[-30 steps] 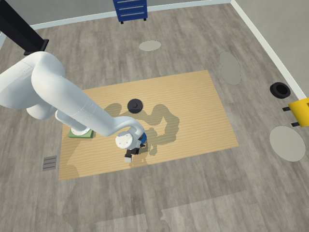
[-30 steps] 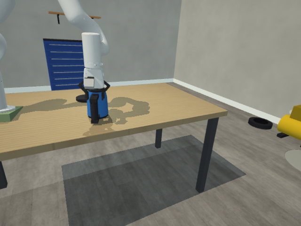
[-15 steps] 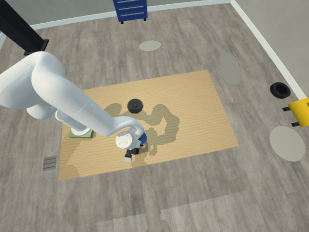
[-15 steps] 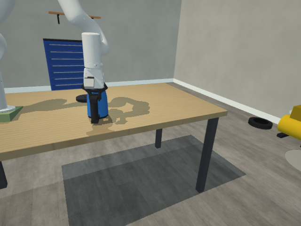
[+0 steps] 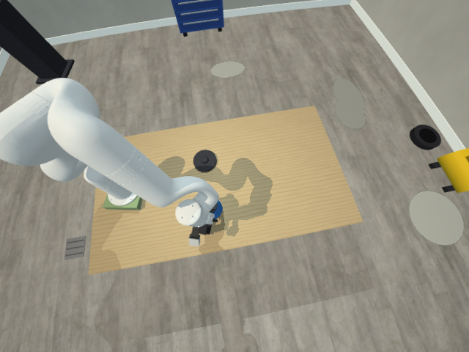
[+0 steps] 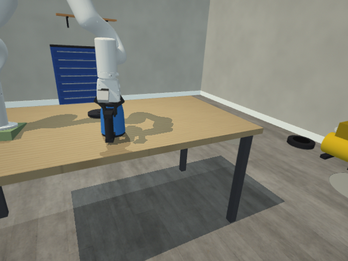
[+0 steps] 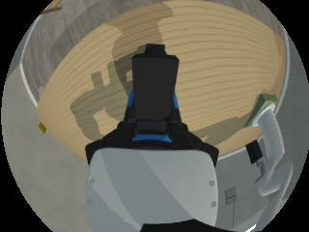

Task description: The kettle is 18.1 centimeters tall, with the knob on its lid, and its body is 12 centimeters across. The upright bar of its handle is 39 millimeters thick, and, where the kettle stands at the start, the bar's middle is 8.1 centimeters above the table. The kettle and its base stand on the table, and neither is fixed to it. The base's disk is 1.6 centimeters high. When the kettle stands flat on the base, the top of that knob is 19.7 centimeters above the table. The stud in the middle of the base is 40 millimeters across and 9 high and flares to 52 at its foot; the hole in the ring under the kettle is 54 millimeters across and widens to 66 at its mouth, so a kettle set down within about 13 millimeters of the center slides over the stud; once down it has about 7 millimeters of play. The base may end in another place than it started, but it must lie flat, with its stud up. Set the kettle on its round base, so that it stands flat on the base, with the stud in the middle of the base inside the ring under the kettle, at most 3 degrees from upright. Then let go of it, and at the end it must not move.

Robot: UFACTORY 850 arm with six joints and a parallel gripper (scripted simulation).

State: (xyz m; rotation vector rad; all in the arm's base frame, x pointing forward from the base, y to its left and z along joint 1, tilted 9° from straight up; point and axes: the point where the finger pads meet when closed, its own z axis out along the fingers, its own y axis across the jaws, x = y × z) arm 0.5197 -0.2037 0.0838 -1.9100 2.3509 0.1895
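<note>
The blue kettle is 10 mm ahead of my hand, 30 mm to the left of it and 50 mm below it. The rest, counted from my hand: round black base 40 mm behind, 380 mm to the left, 120 mm below.
</note>
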